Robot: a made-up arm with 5 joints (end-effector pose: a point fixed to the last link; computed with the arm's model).
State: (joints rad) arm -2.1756 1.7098 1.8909 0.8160 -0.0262
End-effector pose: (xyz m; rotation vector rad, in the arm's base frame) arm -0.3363 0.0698 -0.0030 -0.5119 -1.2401 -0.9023
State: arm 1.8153 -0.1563 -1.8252 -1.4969 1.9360
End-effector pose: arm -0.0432 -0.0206 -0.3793 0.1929 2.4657 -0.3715
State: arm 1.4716 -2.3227 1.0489 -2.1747 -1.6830
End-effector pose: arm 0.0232 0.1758 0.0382 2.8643 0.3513 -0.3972
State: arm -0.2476 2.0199 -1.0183 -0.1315 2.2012
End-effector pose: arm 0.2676 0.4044 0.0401 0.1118 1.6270 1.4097
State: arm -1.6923 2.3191 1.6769 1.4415 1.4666
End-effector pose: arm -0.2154 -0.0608 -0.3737 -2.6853 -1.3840 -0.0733
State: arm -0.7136 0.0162 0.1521 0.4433 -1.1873
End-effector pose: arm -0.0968 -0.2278 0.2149 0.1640 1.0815 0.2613
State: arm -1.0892 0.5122 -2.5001 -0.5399 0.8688
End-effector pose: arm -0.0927 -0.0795 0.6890 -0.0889 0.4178 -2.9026
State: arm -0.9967 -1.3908 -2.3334 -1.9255 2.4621
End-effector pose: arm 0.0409 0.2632 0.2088 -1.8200 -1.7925 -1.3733
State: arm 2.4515 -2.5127 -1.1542 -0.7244 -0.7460
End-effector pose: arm 0.1861 0.2366 0.0271 0.5999 0.7270 2.6924
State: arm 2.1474 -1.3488 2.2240 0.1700 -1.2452
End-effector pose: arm -0.0872 0.0573 -0.1138 -0.4883 2.8939 0.2101
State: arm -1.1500 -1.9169 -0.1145 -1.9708 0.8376
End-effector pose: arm 0.0032 -0.6964 0.2579 0.9828 1.6881 -1.4484
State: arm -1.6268 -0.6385 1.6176 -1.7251 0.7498
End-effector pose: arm 0.0195 0.0283 -0.2351 -2.3471 -0.9613 -1.1246
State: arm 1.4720 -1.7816 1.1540 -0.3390 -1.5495
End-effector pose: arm -0.2027 0.1246 0.0967 0.8246 2.9671 -0.5073
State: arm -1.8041 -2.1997 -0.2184 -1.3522 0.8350
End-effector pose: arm 0.2457 -0.5370 -0.1639 1.1768 1.8905 -0.1138
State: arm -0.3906 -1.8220 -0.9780 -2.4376 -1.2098
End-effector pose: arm -0.0785 -0.1821 0.3167 2.1611 0.9345 -0.9063
